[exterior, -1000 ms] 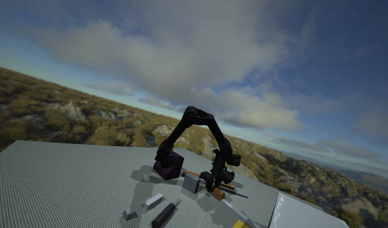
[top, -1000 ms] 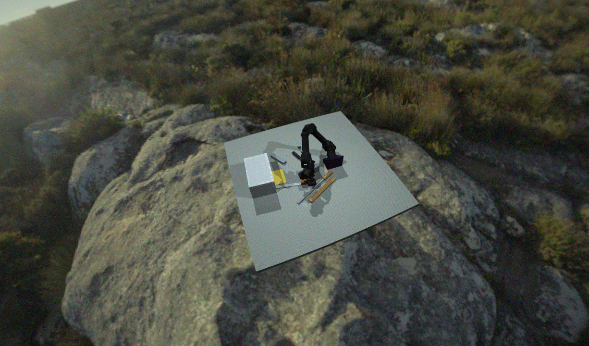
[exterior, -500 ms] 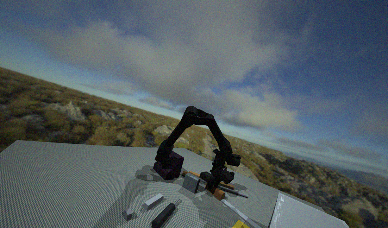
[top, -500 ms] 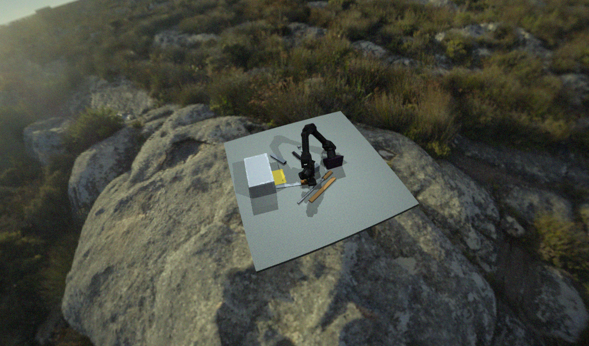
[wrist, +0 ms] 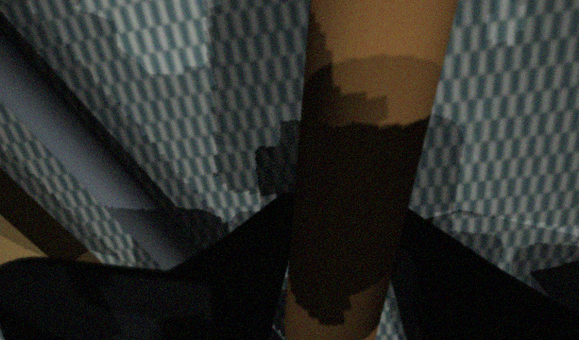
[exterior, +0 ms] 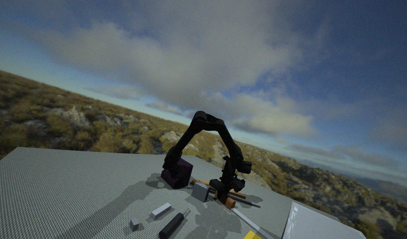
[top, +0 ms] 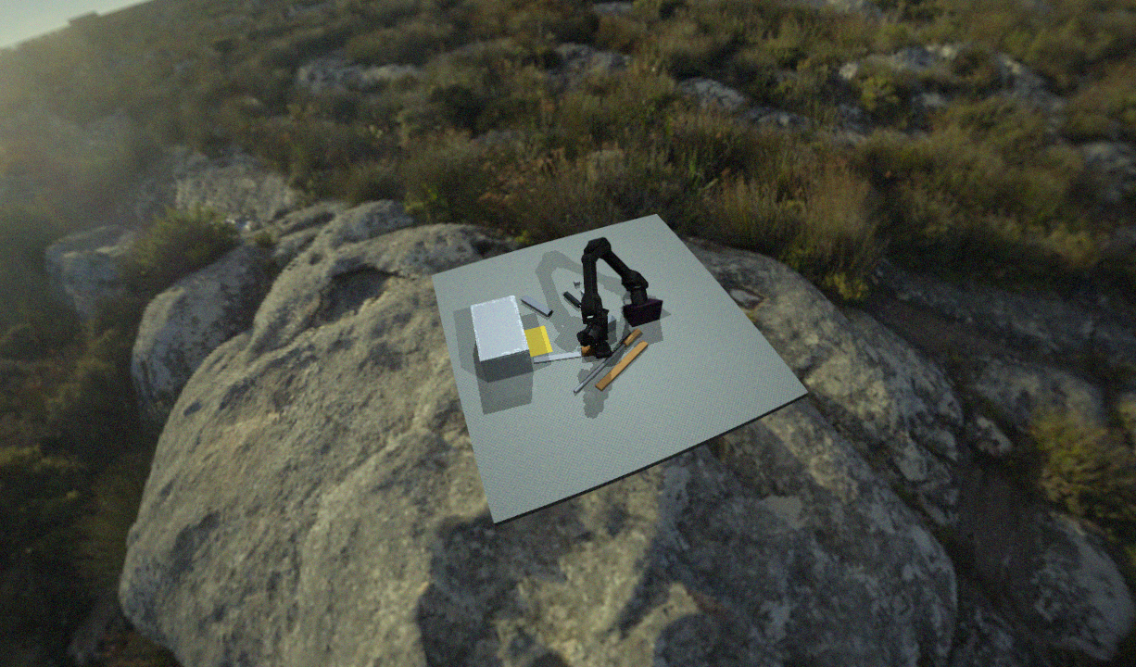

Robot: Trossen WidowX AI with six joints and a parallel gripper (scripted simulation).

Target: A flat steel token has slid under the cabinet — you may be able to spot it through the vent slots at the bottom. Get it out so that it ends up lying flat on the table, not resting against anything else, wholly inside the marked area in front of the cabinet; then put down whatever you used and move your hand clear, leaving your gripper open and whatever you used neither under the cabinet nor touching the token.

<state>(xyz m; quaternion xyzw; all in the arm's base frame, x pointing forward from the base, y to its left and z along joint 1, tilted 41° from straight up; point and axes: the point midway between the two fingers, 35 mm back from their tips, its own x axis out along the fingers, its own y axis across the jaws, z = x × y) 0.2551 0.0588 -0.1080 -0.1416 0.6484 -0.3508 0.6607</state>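
Right now the wooden stick is 100 mm to the left of my gripper tip and 50 mm behind it. The rest, counted from my gripper tip: grey bar 300 mm to the right, 90 mm behind; then grey block 90 mm to the right, 80 mm behind, 20 mm above; then small grey cube 410 mm to the right, 80 mm behind.
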